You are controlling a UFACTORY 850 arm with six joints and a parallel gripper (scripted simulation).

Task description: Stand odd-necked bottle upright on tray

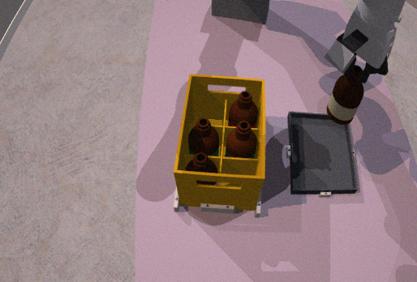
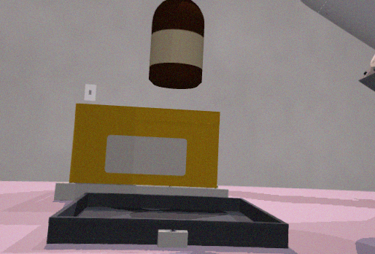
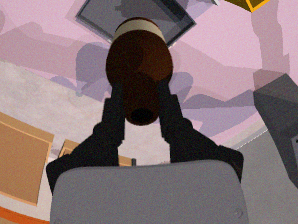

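The tray lies 32 cm below my hand. From my hand the other things lie so: yellow crate: 28 cm to the right, 25 cm below, 1 cm behind; bottle: 25 cm below, 22 cm to the right, 9 cm behind.
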